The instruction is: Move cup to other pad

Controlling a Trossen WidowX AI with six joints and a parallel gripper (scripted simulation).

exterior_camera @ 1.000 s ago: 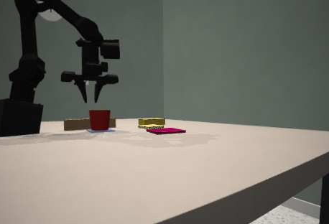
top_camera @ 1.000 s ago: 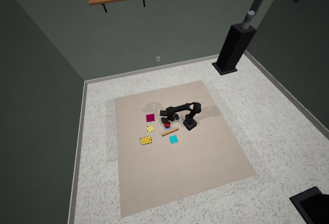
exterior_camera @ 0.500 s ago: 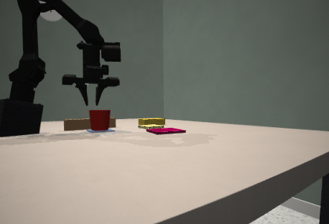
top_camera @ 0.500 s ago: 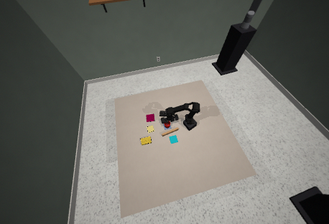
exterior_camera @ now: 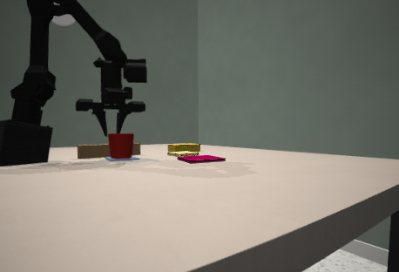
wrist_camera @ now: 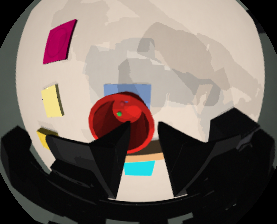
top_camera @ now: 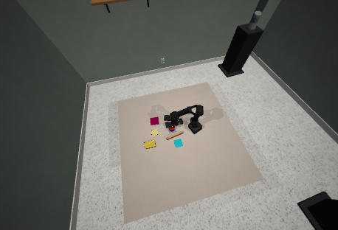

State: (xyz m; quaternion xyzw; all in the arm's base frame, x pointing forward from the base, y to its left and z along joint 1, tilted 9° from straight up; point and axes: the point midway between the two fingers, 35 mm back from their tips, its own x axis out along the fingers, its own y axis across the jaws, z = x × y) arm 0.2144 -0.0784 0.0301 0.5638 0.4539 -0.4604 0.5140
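The red cup is 3 cm ahead of my hand and 8 cm below it. Round my hand: wooden bar: 2 cm ahead, 9 cm to the left, 9 cm below; then green marble: 4 cm ahead, 1 cm to the left, 9 cm below.
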